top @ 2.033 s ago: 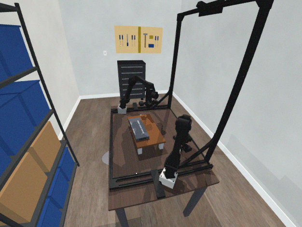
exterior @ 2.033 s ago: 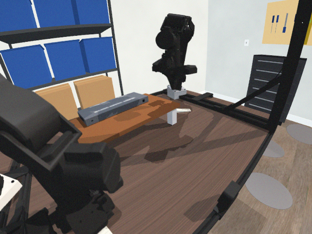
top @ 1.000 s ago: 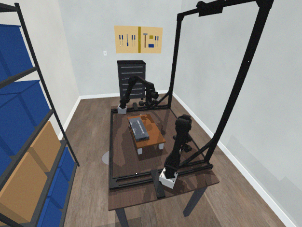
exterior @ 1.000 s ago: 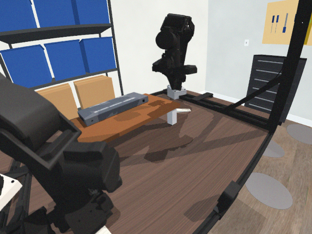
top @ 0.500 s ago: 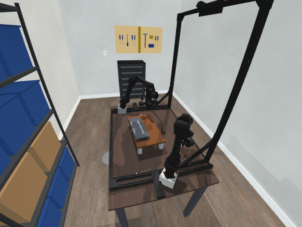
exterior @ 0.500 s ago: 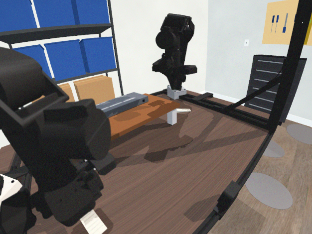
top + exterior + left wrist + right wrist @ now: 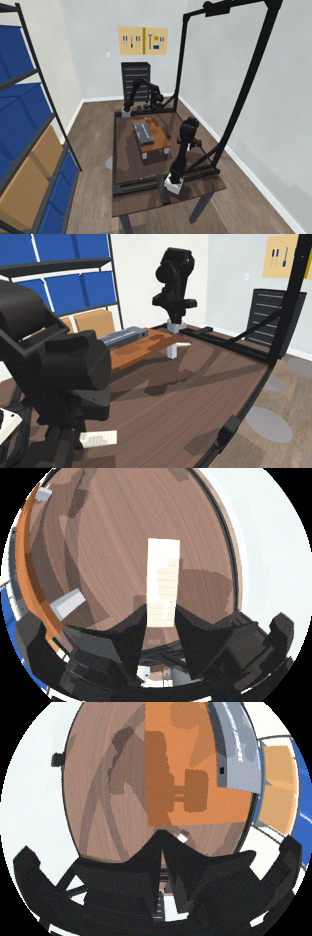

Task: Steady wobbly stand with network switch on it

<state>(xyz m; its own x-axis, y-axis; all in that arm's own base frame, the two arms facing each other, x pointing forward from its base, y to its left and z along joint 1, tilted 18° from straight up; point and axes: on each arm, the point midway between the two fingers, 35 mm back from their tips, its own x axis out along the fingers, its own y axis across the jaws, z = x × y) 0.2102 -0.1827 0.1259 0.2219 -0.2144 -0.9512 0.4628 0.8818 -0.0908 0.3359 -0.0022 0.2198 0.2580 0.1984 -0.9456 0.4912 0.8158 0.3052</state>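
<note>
Now: the white wedge 3 cm below my left hand, 2 cm to the right of it and 2 cm behind it. From my left hand the other things lie so: grey network switch (30 cm to the right, 26 cm ahead, 2 cm above); then stand (29 cm to the right, 20 cm ahead, 5 cm below).
</note>
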